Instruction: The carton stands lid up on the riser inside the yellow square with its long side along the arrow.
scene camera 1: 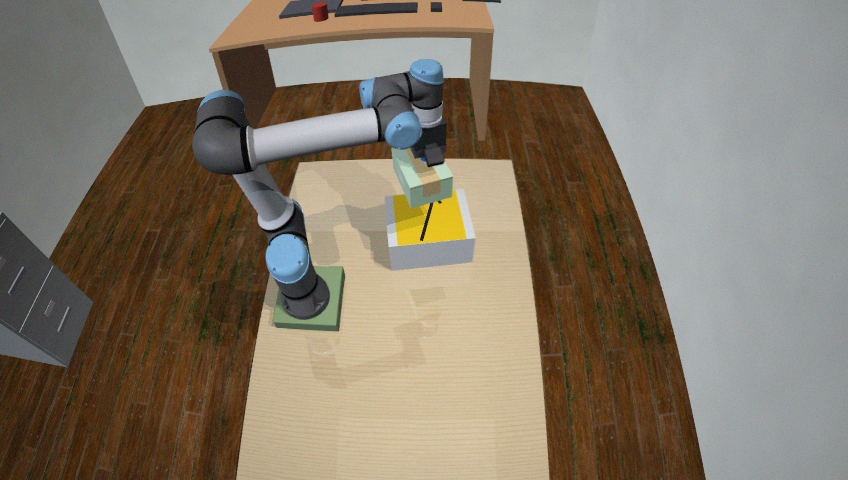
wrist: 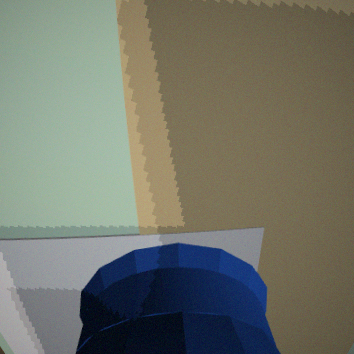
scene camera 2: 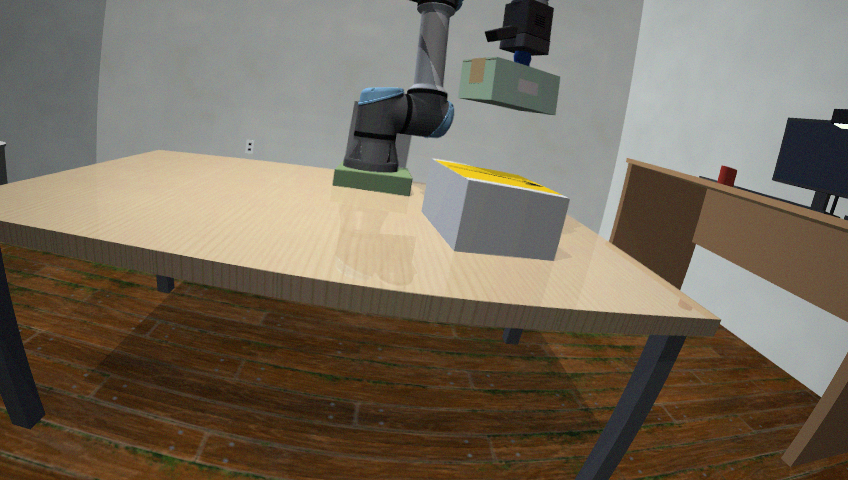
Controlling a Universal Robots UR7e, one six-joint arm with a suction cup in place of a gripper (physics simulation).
Observation:
My suction cup (wrist: 173, 291) holds a green carton, which touches nothing else. On the table rests a white riser (scene camera 2: 480, 210).
The white riser shows as well in scene camera 1 (scene camera 1: 441, 233). The wrist view misses the white riser, which is hidden by a green carton.

